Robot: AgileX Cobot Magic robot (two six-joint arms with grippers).
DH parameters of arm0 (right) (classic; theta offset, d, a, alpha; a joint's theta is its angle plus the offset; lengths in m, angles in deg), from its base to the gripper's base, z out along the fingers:
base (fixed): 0 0 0 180
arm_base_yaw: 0 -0.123 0 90
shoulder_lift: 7.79 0 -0.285 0
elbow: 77.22 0 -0.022 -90
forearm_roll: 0 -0.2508 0 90
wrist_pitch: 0 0 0.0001 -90
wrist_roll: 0 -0.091 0 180
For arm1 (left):
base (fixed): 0 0 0 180
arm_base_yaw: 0 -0.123 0 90
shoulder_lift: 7.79 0 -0.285 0
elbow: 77.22 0 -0.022 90
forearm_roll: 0 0.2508 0 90
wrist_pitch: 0 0 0.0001 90
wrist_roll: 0 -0.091 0 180
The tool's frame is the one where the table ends.
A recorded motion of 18 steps. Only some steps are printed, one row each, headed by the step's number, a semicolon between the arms.
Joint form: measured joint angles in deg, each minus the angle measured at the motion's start. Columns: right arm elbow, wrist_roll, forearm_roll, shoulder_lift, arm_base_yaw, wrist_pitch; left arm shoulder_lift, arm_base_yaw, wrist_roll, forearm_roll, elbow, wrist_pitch.
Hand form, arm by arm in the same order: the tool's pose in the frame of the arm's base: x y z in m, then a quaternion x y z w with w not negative. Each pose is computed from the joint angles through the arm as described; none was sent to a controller.
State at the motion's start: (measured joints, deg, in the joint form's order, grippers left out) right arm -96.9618 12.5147 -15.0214 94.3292 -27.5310 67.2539; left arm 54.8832 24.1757 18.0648 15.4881 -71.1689 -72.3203
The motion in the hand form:
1: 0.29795 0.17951 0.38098 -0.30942 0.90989 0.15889 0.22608; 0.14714 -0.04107 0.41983 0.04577 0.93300 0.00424 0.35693
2: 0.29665 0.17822 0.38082 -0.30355 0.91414 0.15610 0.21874; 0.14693 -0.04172 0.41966 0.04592 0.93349 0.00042 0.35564
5: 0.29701 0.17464 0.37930 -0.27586 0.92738 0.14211 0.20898; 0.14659 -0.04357 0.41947 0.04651 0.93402 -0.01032 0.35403
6: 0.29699 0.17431 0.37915 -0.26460 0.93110 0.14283 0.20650; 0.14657 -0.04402 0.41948 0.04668 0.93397 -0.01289 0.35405
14: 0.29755 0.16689 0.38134 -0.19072 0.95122 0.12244 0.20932; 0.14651 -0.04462 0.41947 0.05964 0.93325 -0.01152 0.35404
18: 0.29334 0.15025 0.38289 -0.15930 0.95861 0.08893 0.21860; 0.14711 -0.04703 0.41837 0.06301 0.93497 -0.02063 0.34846
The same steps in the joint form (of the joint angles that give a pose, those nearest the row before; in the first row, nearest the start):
1: 0.00 -0.78 0.41 -0.26 0.00 1.94; 0.00 0.00 0.00 -0.25 0.00 0.11
2: 0.00 -1.79 0.88 -0.37 0.00 2.85; 0.00 0.00 0.00 -0.71 0.00 0.11
5: 0.00 -5.76 3.25 -0.38 0.00 3.87; 0.00 0.00 0.00 -1.94 0.00 0.35
6: 0.00 -7.20 3.45 -0.38 0.00 3.99; 0.00 0.00 0.00 -2.21 0.00 0.45
14: 0.11 -16.74 8.06 -1.03 0.00 4.07; 0.00 0.00 -1.57 -2.60 0.00 0.57
18: 2.43 -19.90 12.56 -3.37 1.05 4.12; 0.27 0.00 -1.90 -3.91 0.00 0.57

